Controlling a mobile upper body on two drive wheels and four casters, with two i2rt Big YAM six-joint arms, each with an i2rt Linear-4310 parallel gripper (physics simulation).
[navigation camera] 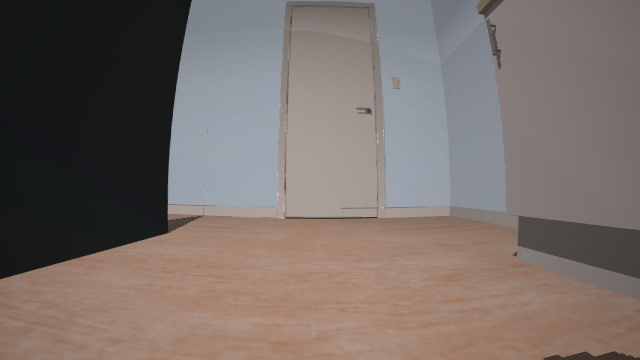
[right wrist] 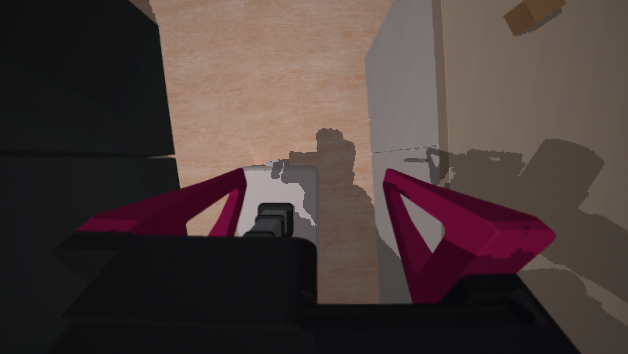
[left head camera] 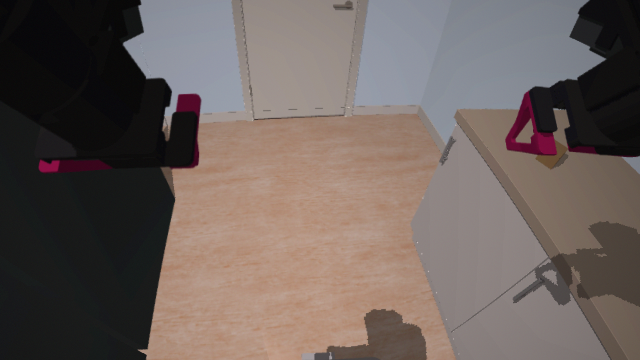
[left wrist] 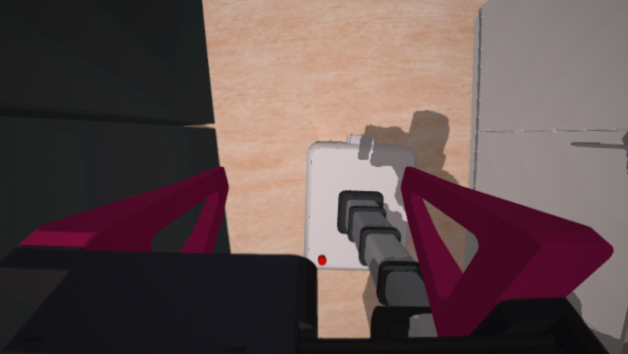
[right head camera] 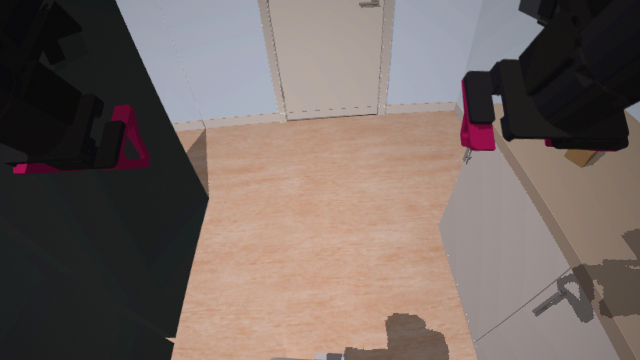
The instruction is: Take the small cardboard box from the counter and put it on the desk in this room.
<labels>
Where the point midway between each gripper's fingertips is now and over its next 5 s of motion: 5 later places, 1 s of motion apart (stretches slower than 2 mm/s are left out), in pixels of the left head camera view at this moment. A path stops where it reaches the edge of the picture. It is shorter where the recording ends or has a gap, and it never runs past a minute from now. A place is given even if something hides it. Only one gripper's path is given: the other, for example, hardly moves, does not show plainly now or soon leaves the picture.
My right gripper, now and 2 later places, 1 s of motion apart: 538, 145; 396, 109; 71, 180
</labels>
